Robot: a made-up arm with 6 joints.
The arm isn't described. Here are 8 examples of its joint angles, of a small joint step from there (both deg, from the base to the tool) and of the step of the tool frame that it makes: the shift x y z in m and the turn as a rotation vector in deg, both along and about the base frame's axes.
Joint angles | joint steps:
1: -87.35 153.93 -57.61 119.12 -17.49 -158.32 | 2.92 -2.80 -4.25 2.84 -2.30 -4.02
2: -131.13 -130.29 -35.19 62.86 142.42 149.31 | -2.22 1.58 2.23 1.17 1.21 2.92
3: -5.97 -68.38 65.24 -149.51 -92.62 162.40 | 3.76 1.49 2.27 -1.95 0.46 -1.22
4: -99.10 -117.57 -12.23 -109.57 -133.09 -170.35 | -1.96 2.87 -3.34 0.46 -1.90 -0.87
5: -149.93 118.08 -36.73 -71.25 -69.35 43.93 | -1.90 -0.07 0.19 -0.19 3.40 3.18
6: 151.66 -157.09 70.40 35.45 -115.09 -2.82 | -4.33 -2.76 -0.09 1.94 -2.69 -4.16
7: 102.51 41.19 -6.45 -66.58 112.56 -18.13 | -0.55 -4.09 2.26 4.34 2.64 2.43
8: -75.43 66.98 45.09 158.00 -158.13 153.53 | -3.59 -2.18 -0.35 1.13 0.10 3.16
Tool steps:
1: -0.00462 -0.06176 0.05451 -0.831 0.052 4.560
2: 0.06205 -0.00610 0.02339 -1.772 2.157 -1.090
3: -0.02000 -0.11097 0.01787 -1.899 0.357 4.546
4: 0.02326 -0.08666 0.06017 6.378 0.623 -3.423
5: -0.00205 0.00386 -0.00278 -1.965 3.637 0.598
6: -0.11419 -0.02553 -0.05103 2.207 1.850 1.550
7: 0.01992 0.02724 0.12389 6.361 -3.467 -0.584
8: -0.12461 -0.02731 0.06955 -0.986 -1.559 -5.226
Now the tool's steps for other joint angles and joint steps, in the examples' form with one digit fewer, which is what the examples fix.
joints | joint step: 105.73 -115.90 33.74 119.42 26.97 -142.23 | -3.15 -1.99 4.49 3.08 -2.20 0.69
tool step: -0.1146 -0.0367 -0.1391 6.63 5.89 -3.29
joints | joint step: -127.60 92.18 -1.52 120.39 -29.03 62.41 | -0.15 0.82 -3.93 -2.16 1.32 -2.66
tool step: 0.0405 0.0676 -0.0225 2.61 -3.64 -4.81
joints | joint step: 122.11 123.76 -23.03 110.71 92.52 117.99 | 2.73 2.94 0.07 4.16 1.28 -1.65
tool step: 0.0204 -0.0766 -0.0109 -6.23 0.56 4.51
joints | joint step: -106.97 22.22 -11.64 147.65 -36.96 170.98 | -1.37 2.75 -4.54 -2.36 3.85 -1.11
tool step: -0.0331 0.0137 -0.1240 8.39 -7.09 -1.25
